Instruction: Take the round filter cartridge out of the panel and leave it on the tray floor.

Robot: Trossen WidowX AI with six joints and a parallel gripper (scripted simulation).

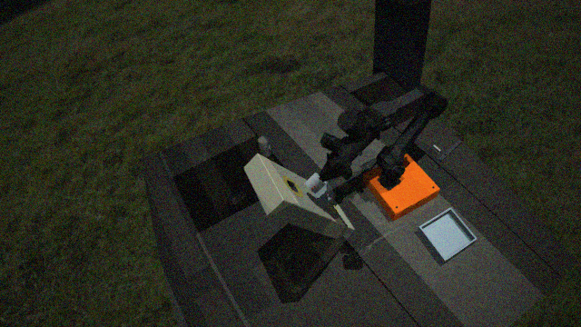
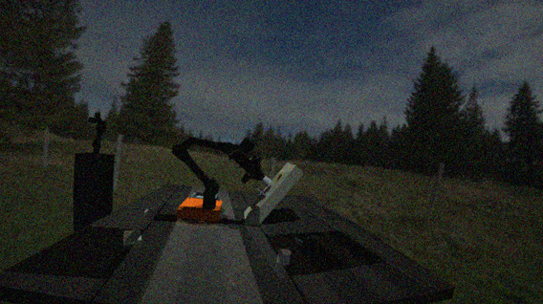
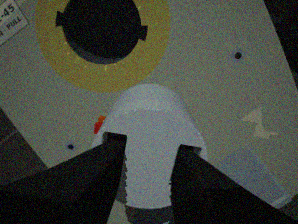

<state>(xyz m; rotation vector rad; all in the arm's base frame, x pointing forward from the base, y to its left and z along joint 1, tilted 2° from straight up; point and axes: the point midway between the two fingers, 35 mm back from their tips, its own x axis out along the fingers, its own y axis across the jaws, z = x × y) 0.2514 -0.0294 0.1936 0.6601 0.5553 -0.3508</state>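
Now: the round filter cartridge 10 mm below my gripper tip and 10 mm ahead of it. From my gripper tip the other things lie so: service panel: 70 mm below, 40 mm ahead, 10 mm to the right; then grey tray: 330 mm to the left, 300 mm behind, 210 mm below.
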